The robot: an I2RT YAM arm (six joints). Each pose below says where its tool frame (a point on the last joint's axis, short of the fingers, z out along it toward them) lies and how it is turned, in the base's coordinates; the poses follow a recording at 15 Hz.
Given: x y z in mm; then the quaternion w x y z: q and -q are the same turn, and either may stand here.
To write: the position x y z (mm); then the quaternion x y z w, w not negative. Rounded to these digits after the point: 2 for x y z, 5 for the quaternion.
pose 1, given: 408.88 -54.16 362.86 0.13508 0.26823 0.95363 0.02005
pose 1, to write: 408.88 -54.16 362.86 0.26823 0.95363 0.02005 0.13508
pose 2, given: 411.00 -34.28 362.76 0.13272 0.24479 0.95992 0.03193
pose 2, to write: 411.00 -34.28 362.76 0.24479 0.95992 0.03193 0.13272
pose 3, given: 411.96 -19.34 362.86 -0.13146 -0.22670 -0.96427 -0.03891
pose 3, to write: 411.96 -19.34 362.86 0.22670 0.96427 0.03891 0.13146
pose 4, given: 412.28 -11.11 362.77 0.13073 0.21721 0.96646 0.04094
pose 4, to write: 412.28 -11.11 362.77 0.21721 0.96646 0.04094 0.13073
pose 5, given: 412.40 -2.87 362.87 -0.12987 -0.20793 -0.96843 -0.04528
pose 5, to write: 412.40 -2.87 362.87 0.20793 0.96843 0.04528 0.12987
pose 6, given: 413.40 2.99 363.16 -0.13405 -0.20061 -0.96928 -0.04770
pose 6, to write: 413.40 2.99 363.16 0.20061 0.96928 0.04770 0.13405
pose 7, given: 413.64 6.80 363.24 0.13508 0.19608 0.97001 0.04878
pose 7, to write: 413.64 6.80 363.24 0.19608 0.97001 0.04878 0.13508
